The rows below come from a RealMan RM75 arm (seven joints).
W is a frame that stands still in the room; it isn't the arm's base.
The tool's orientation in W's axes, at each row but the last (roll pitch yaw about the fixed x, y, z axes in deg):
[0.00, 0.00, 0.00]
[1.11, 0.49, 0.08]
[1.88, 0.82, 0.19]
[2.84, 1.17, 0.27]
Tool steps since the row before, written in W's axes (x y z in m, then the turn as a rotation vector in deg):
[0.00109, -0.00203, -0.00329, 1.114, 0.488, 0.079]
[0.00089, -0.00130, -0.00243, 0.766, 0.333, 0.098]
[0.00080, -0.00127, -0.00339, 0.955, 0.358, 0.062]
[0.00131, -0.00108, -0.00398, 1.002, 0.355, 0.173]
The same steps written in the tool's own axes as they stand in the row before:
[0.00109, -0.00203, -0.00329, 1.114, 0.488, 0.079]
[0.00091, -0.00135, -0.00240, 0.766, 0.334, 0.098]
[0.00084, -0.00138, -0.00333, 0.955, 0.357, 0.064]
[0.00139, -0.00128, -0.00389, 1.000, 0.359, 0.176]

